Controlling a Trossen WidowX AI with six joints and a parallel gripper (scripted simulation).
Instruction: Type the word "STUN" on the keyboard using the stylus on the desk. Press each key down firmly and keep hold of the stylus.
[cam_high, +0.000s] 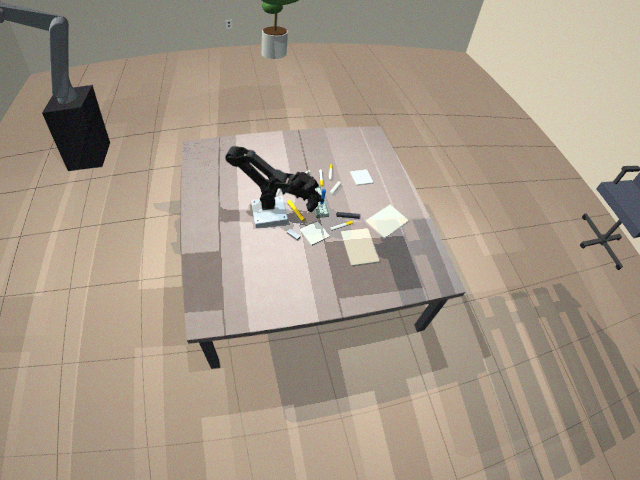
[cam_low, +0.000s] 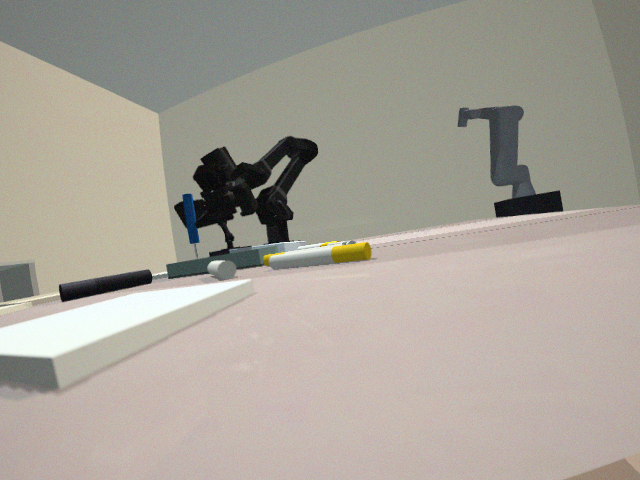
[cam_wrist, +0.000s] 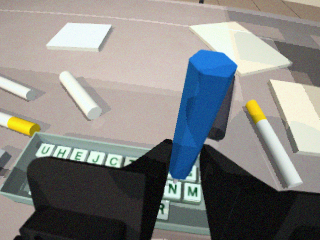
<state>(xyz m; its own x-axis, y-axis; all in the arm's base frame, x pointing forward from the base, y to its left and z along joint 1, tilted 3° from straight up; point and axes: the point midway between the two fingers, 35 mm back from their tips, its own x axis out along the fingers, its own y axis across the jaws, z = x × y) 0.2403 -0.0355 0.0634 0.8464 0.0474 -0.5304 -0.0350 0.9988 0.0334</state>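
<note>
The stylus is 2 cm below my gripper tip. Round my gripper tip: white cylinder: 15 cm to the left, 11 cm ahead, 8 cm below; yellow marker: 13 cm behind, 8 cm below; black cylinder: 13 cm ahead, 8 cm below, 5 cm to the right.
</note>
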